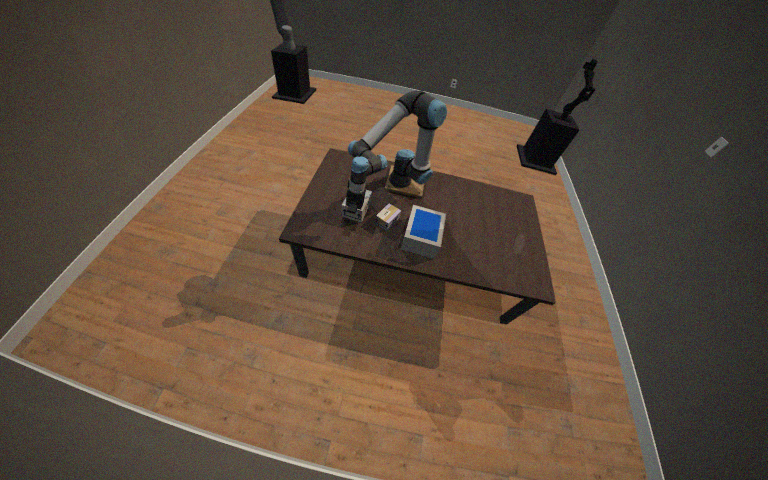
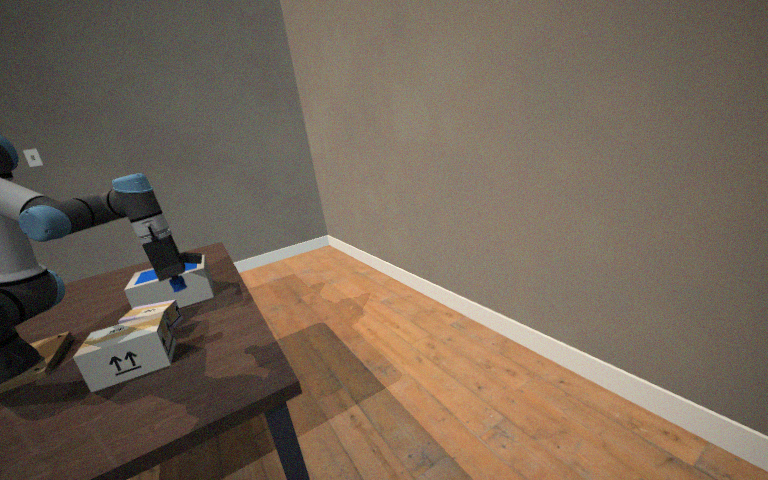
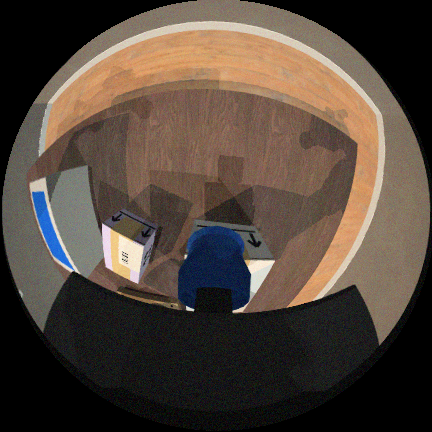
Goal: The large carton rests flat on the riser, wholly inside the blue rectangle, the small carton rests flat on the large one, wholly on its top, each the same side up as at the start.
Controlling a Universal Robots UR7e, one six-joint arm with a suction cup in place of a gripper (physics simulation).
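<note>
The large carton stands on the table near its left end, arrows up. The small carton stands on the table between it and the grey riser. The blue rectangle on the riser's top is bare. My blue suction cup hangs over the large carton with a gap and holds nothing.
The arm's base stands on a tan plate at the table's back edge, behind the cartons. Two black pedestals stand on the floor far off. The table's left edge lies close to the large carton.
</note>
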